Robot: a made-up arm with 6 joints. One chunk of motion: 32 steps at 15 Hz.
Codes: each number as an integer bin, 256 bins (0 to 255) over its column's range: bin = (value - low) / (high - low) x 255, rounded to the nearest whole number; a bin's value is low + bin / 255 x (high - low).
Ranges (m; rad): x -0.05..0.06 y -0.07..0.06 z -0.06..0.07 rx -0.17..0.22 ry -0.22..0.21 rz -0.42..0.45
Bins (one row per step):
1: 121 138 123 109 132 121
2: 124 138 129 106 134 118
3: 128 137 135 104 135 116
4: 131 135 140 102 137 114
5: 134 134 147 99 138 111
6: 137 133 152 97 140 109
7: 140 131 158 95 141 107
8: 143 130 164 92 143 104
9: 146 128 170 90 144 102
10: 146 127 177 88 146 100
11: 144 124 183 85 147 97
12: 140 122 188 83 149 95
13: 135 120 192 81 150 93
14: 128 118 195 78 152 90
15: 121 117 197 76 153 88
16: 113 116 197 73 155 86
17: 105 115 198 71 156 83
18: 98 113 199 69 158 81
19: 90 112 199 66 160 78
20: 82 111 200 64 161 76
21: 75 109 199 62 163 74
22: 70 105 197 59 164 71
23: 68 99 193 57 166 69
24: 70 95 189 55 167 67
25: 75 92 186 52 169 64
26: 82 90 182 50 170 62
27: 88 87 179 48 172 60
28: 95 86 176 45 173 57
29: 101 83 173 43 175 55
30: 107 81 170 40 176 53
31: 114 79 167 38 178 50
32: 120 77 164 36 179 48
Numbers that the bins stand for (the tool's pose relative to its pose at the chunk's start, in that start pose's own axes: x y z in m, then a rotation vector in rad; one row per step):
1: 0.0022 0.0004 0.0027 -0.0033 0.0026 -0.0072
2: 0.0035 0.0004 0.0058 -0.0079 0.0060 -0.0174
3: 0.0052 -0.0002 0.0088 -0.0109 0.0076 -0.0242
4: 0.0065 -0.0012 0.0114 -0.0140 0.0110 -0.0311
5: 0.0078 -0.0017 0.0149 -0.0186 0.0127 -0.0413
6: 0.0091 -0.0022 0.0175 -0.0216 0.0161 -0.0481
7: 0.0104 -0.0032 0.0205 -0.0247 0.0178 -0.0549
8: 0.0117 -0.0037 0.0236 -0.0293 0.0211 -0.0652
9: 0.0130 -0.0047 0.0267 -0.0324 0.0228 -0.0720
10: 0.0130 -0.0053 0.0302 -0.0354 0.0262 -0.0788
11: 0.0121 -0.0068 0.0333 -0.0400 0.0279 -0.0891
12: 0.0104 -0.0078 0.0358 -0.0431 0.0313 -0.0959
13: 0.0082 -0.0088 0.0379 -0.0461 0.0329 -0.1027
14: 0.0052 -0.0098 0.0394 -0.0507 0.0363 -0.1129
15: 0.0022 -0.0104 0.0404 -0.0538 0.0380 -0.1198
16: -0.0013 -0.0109 0.0404 -0.0584 0.0414 -0.1266
17: -0.0047 -0.0114 0.0409 -0.0614 0.0431 -0.1368
18: -0.0077 -0.0124 0.0415 -0.0645 0.0464 -0.1436
19: -0.0112 -0.0129 0.0415 -0.0691 0.0498 -0.1539
20: -0.0146 -0.0134 0.0420 -0.0721 0.0515 -0.1607
21: -0.0176 -0.0144 0.0415 -0.0752 0.0549 -0.1675
22: -0.0198 -0.0165 0.0404 -0.0798 0.0565 -0.1778
23: -0.0207 -0.0195 0.0384 -0.0828 0.0599 -0.1846
24: -0.0198 -0.0216 0.0364 -0.0859 0.0616 -0.1914
25: -0.0176 -0.0231 0.0348 -0.0905 0.0650 -0.2016
26: -0.0146 -0.0241 0.0328 -0.0935 0.0667 -0.2085
27: -0.0120 -0.0256 0.0313 -0.0966 0.0700 -0.2153
28: -0.0090 -0.0262 0.0297 -0.1012 0.0717 -0.2255
29: -0.0064 -0.0277 0.0282 -0.1042 0.0751 -0.2324
30: -0.0038 -0.0287 0.0267 -0.1088 0.0768 -0.2392
31: -0.0008 -0.0297 0.0251 -0.1119 0.0802 -0.2494
32: 0.0018 -0.0307 0.0236 -0.1149 0.0818 -0.2562

